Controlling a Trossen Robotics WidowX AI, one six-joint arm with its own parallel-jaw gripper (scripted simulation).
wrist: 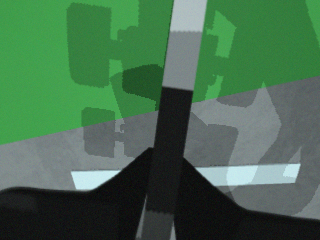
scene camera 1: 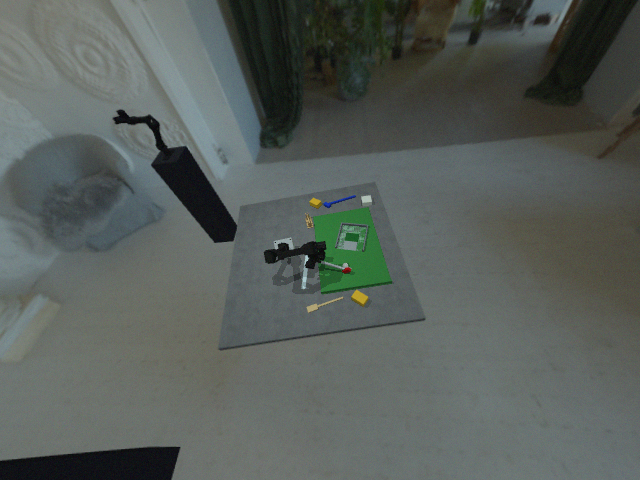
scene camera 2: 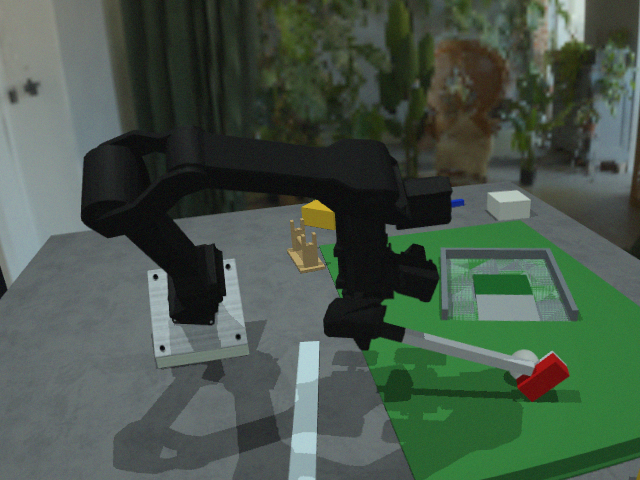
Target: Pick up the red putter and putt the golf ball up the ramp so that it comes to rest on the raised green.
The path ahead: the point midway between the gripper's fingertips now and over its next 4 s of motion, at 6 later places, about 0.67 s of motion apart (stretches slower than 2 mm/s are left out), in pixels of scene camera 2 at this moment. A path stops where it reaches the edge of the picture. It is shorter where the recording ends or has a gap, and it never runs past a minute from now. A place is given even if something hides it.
My gripper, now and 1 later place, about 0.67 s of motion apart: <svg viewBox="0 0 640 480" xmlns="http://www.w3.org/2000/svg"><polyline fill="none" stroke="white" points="365,346 362,298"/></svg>
